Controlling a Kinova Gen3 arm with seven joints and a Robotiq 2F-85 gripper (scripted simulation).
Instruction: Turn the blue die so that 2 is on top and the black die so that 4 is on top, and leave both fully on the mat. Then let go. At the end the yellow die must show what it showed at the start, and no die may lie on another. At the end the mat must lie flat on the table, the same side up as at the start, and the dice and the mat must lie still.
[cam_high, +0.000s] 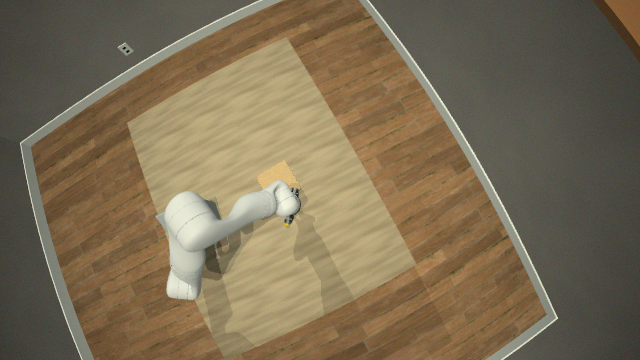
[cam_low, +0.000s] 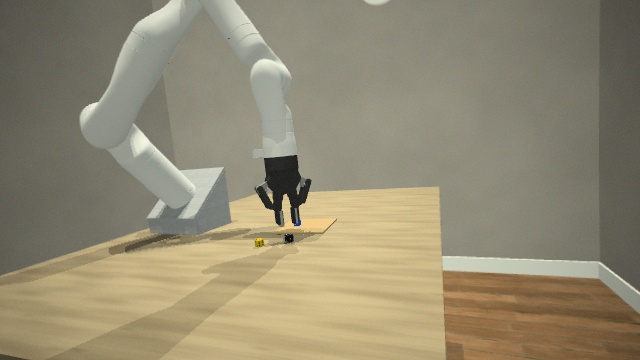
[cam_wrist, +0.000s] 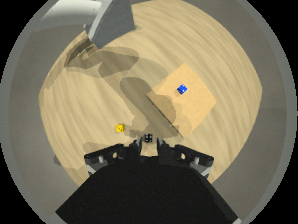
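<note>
Now: hand 5 cm above the black die. Also, from my hand: tan mat 2 cm behind, 13 cm to the left, 6 cm below; yellow die 6 cm behind, 4 cm to the right, 5 cm below; blue die 5 cm behind, 12 cm to the left, 5 cm below.
</note>
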